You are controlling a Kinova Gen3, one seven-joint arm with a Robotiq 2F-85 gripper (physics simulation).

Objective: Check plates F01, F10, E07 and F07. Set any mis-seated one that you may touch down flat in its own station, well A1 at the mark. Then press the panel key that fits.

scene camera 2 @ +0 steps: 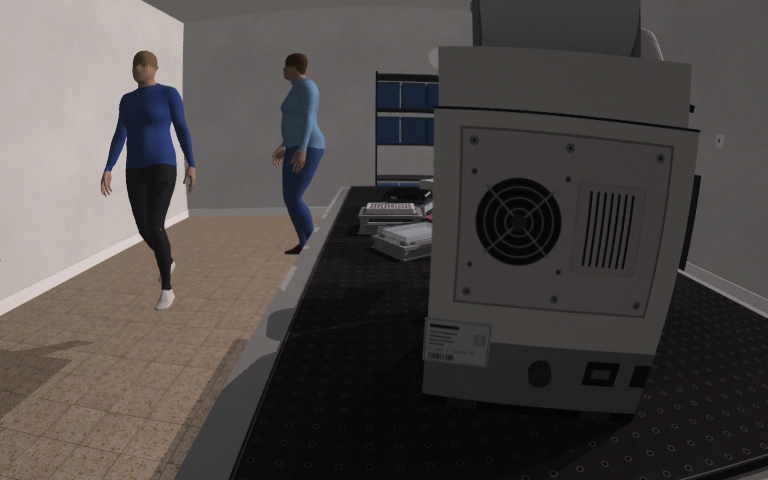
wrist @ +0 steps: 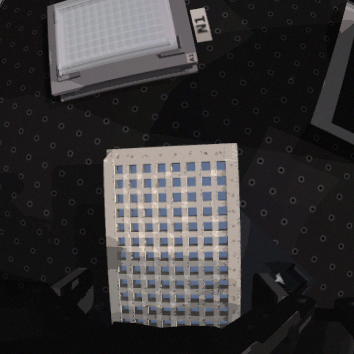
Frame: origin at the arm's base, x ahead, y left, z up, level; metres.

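Where they show: gripper, fingertip midpoint: [wrist: 171, 289].
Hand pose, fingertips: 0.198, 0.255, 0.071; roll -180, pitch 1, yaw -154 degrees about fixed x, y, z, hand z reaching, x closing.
Each offset is from my fingertips to the top centre of the thing, as dx, dy, dz. "pt": to the spot under its first point. Level surfaces: height alone.
In the wrist view a beige well plate @(+0.010, -0.014, -0.021) [wrist: 172, 211] with blue wells lies right below me, its long side running away from me and its cut corner at the far left. My gripper [wrist: 171, 289] is open, one finger on each side of the plate's near part, with nothing between the fingers. A grey station @(+0.172, -0.171, -0.121) [wrist: 123, 75] at the upper left carries a clear plate @(+0.172, -0.172, -0.111) [wrist: 112, 31], with an A1 mark @(+0.078, -0.173, -0.127) [wrist: 190, 57] at its corner and a label N1 @(pt +0.093, -0.230, -0.154) [wrist: 201, 24] beside it. In the scene view two plates on stations @(+0.236, -0.346, -0.093) [scene camera 2: 389, 209] @(+0.172, -0.172, -0.113) [scene camera 2: 405, 240] show beyond the instrument. The gripper is hidden there.
A large grey instrument @(pt +0.085, +0.390, +0.027) [scene camera 2: 554, 232] with a fan grille stands on the black perforated bench @(dz -0.156) [scene camera 2: 353, 361]. A grey frame [wrist: 330, 95] shows at the wrist view's right edge. Two people [scene camera 2: 149, 170] [scene camera 2: 298, 150] walk on the floor left of the bench. A shelf rack [scene camera 2: 376, 129] stands at the back.
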